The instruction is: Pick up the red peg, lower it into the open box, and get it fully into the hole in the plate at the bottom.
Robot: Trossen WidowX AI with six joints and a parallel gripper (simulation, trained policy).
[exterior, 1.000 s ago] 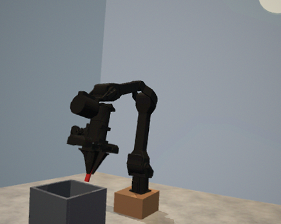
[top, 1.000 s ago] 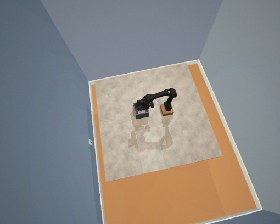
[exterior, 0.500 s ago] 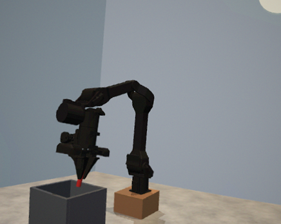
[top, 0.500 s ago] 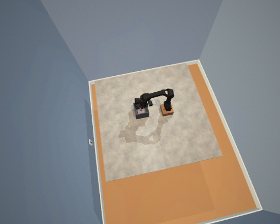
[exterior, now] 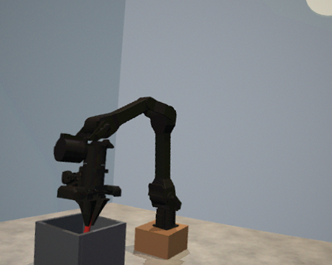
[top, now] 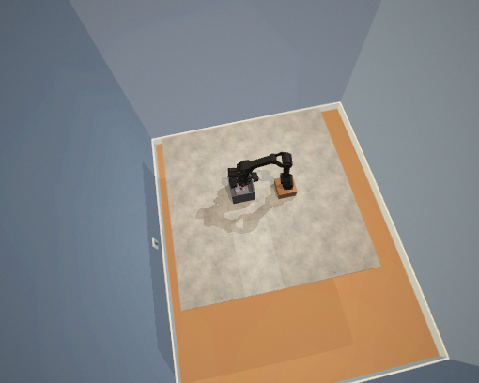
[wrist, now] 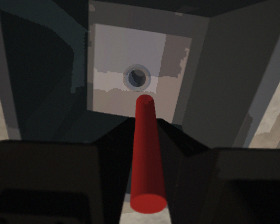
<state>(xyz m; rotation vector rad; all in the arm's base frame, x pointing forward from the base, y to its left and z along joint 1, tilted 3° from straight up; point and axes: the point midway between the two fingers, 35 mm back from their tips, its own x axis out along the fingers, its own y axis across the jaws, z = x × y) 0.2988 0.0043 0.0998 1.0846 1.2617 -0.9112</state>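
The red peg lies 20 mm above my gripper tip. Round my gripper tip: plate (20 mm ahead, 10 mm to the right, 80 mm below).
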